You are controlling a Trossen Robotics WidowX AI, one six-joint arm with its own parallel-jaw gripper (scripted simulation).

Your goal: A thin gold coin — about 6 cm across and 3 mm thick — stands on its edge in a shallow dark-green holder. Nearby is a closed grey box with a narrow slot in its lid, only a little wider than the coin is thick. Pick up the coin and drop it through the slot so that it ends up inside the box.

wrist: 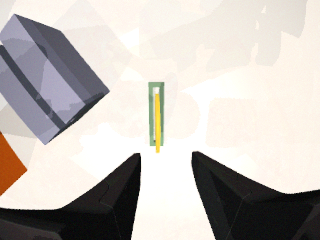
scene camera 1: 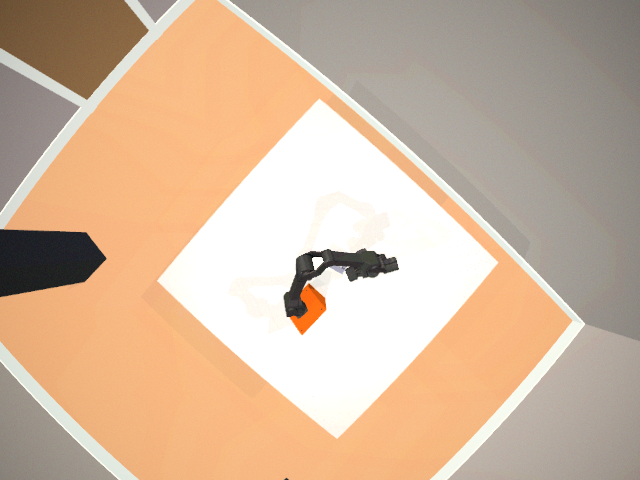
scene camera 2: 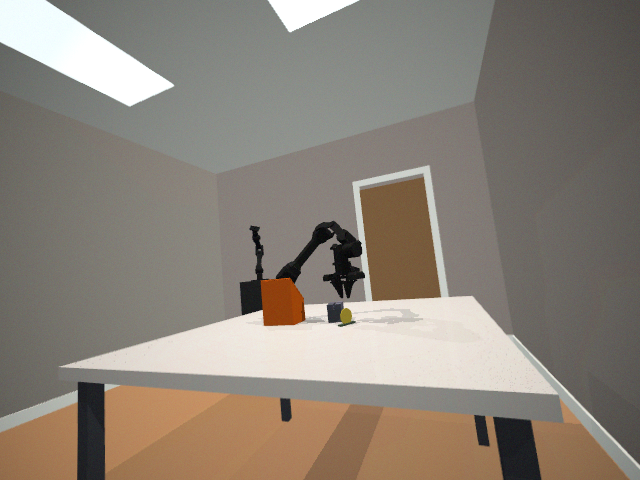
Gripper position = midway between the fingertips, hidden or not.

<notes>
In view: my gripper (scene camera 2: 345, 298).
My gripper is seen too in the wrist view (wrist: 166, 158).
</notes>
